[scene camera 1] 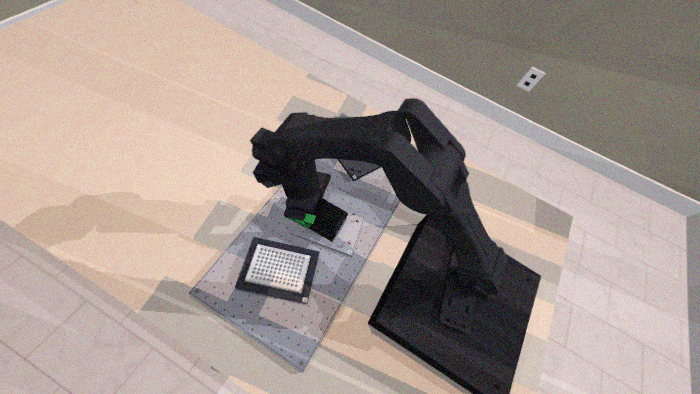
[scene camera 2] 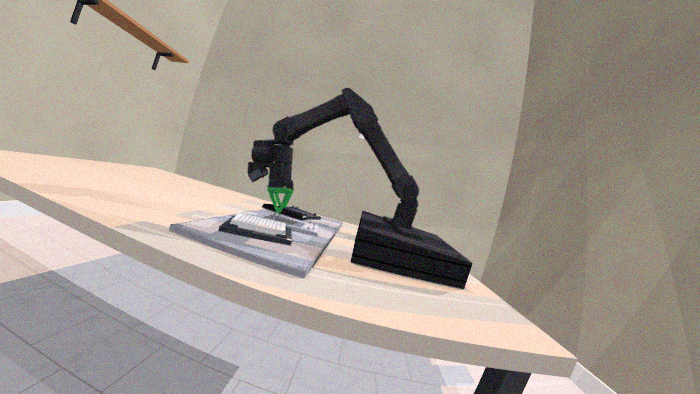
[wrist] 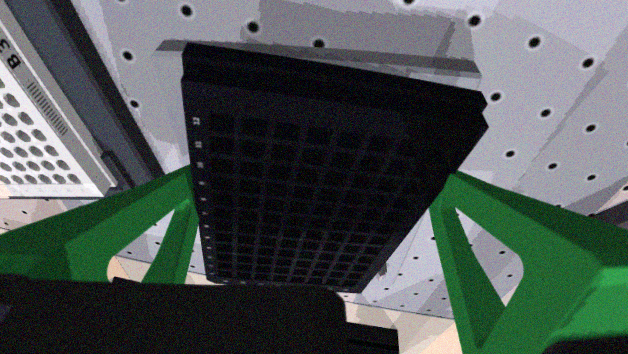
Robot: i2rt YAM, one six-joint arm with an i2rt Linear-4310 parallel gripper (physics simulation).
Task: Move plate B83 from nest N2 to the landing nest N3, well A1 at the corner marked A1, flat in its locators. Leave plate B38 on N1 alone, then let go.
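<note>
My gripper (scene camera 1: 307, 219) (scene camera 2: 280, 202) (wrist: 314, 177) has green fingers and is shut on the long sides of a black well plate, plate B83 (scene camera 1: 329, 219) (scene camera 2: 295, 213) (wrist: 316, 175). It holds the plate low over a pale grey nest (scene camera 1: 350, 238) (wrist: 351, 55) on the perforated board (scene camera 1: 288, 328) (scene camera 2: 254, 249) (wrist: 549, 66). Whether the plate touches the nest I cannot tell. White plate B38 (scene camera 1: 277, 267) (scene camera 2: 258, 223) (wrist: 29, 140) lies in its black nest (scene camera 1: 243, 280) at the near side of the board, left of the gripper in the wrist view.
A dark nest (scene camera 1: 359, 169) shows partly behind the arm at the board's far end. The arm's black base (scene camera 1: 440, 333) (scene camera 2: 411, 249) stands right of the board. A wall shelf (scene camera 2: 132, 29) hangs high at the left.
</note>
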